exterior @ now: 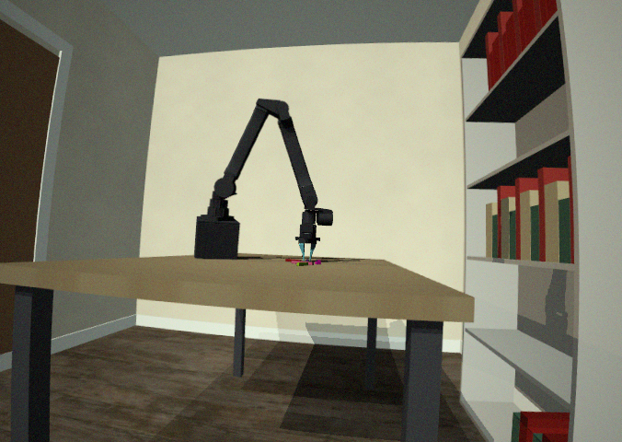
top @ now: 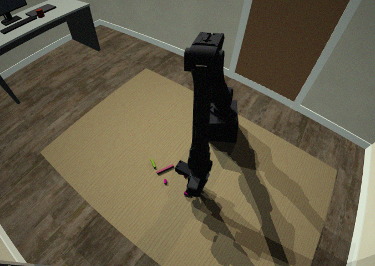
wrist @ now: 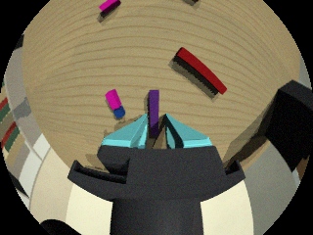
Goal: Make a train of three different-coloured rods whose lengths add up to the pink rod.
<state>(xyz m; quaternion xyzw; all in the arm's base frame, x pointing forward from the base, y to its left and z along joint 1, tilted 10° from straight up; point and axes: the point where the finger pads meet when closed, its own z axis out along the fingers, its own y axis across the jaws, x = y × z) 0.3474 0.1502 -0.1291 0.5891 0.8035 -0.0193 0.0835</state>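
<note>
Right now my hand is 1 cm to the left of the purple rod. Round my hand: blue rod 5 cm ahead; then red rod 7 cm to the right, 3 cm behind; then pink rod 17 cm to the right, 5 cm ahead.
</note>
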